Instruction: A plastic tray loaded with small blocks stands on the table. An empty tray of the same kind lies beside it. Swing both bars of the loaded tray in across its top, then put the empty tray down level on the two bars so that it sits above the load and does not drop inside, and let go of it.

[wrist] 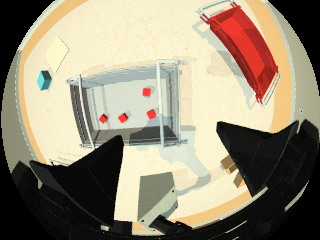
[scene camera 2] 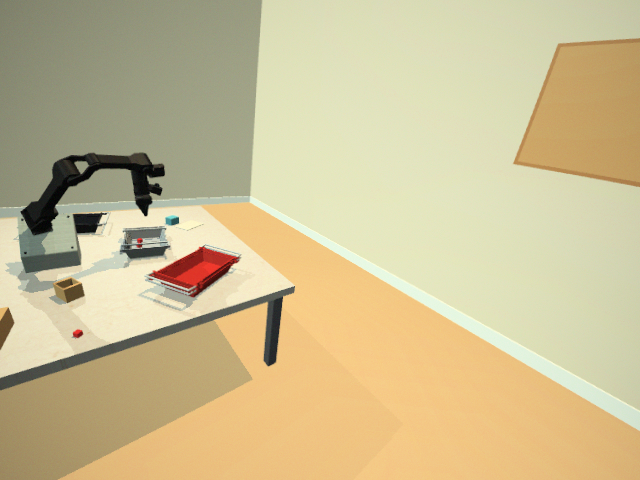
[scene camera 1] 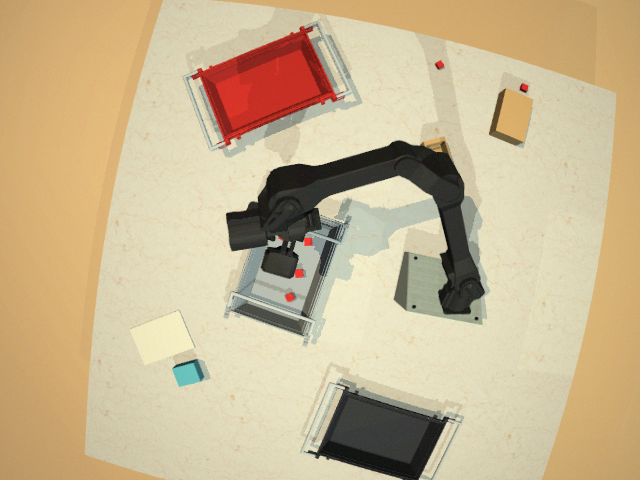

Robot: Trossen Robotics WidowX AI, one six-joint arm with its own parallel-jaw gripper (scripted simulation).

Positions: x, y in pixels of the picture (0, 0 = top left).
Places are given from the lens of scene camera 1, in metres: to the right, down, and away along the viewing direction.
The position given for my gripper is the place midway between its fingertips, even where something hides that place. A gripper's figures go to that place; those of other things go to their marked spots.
my gripper [scene camera 1: 290, 225]: -0.06, -0.03, 1.05
cream flat pad [scene camera 1: 160, 338]: -0.40, 0.25, 1.26
